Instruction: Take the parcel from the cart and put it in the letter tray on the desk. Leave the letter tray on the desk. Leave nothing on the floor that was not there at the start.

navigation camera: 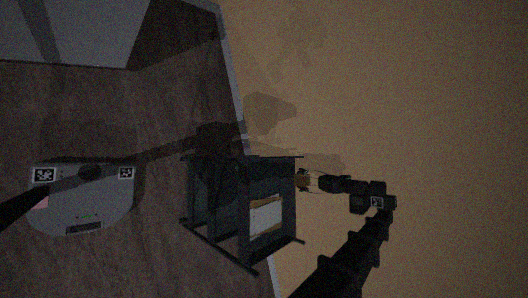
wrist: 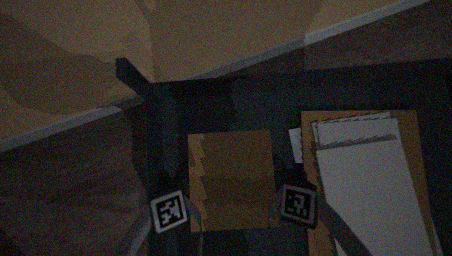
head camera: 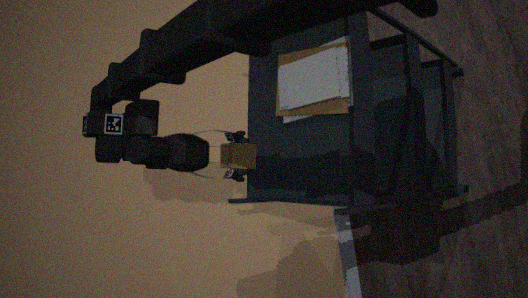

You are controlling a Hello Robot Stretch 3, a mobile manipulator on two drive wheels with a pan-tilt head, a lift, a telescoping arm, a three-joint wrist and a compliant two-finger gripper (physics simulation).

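Places are measured from the robot's base along level axes (x ahead, y left, z up), in millimetres.
Pixels of known places: gripper, fingertip midpoint: (navigation camera: 298,179) (head camera: 245,156); robot's base, origin of the base link: (navigation camera: 90,171).
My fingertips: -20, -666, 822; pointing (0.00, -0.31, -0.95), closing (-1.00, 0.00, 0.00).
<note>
For each thing: its top centre in the pictures, then the offset to it from my fingertips, as dx, dy, dz. "*": a spot on its surface instead.
- parcel, middle of its top: (head camera: 227,155) (navigation camera: 307,180) +0, +2, +46
- dark cart, surface spot: (head camera: 310,140) * -42, +36, -158
The parcel (head camera: 238,155) (navigation camera: 302,180) (wrist: 232,180) is a small brown box. My gripper (head camera: 235,155) (navigation camera: 302,180) (wrist: 231,173) is shut on it, with one finger on each side. It holds the parcel raised above the dark cart (head camera: 310,140) (navigation camera: 272,175) (wrist: 260,105), at the cart's wall-side edge in the head and navigation views. In the wrist view the parcel hides part of the cart top behind it. The desk and the letter tray cannot be made out in these views.
A stack of white papers (head camera: 312,77) (navigation camera: 266,218) (wrist: 367,180) with brown envelopes lies on the cart beside the parcel. My arm (head camera: 200,37) (navigation camera: 345,255) reaches over or beside the cart. A tan wall (head camera: 75,240) (navigation camera: 425,100) stands behind. My base (navigation camera: 85,200) is left of the cart in the navigation view.
</note>
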